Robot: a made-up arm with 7 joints.
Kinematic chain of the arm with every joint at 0, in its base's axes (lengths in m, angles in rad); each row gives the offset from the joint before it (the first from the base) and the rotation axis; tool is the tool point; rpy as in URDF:
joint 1: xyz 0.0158 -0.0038 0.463 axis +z
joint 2: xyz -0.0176 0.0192 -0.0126 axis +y
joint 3: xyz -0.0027 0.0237 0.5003 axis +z
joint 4: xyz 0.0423 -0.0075 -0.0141 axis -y
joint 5: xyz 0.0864 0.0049 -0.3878 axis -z
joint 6: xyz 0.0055 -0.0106 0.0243 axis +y
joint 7: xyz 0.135 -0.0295 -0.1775 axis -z
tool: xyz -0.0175 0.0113 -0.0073 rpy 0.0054 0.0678 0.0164
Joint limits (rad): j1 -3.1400..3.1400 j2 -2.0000..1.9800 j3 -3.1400..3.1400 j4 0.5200..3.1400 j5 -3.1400..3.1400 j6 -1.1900..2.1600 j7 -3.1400..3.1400
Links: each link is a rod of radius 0.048 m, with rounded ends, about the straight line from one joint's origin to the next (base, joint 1, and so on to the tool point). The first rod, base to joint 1, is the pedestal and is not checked.
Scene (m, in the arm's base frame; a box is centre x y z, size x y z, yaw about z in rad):
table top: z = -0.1
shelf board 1: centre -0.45 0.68 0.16 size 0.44 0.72 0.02 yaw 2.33
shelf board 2: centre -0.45 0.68 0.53 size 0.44 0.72 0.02 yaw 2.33
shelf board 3: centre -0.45 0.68 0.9 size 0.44 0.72 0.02 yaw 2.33
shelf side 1: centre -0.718 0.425 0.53 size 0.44 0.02 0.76 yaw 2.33
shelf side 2: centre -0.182 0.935 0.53 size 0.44 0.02 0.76 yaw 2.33
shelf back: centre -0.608 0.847 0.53 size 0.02 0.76 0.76 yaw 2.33
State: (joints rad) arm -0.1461 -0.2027 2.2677 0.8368 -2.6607 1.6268 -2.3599
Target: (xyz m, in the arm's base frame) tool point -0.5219 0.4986 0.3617
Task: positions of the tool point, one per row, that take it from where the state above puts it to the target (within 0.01 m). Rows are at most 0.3 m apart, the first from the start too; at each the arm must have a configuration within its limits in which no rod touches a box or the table.
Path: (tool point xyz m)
1: -0.1192 0.6413 0.6361
2: 0.1070 0.6008 0.5518
3: 0.2822 0.4731 0.4849
4: 0.1738 0.5358 0.4380
5: 0.0636 0.5659 0.3788
6: -0.0357 0.5661 0.3121
7: -0.2757 0.5821 0.3021
8: -0.5219 0.4986 0.3617

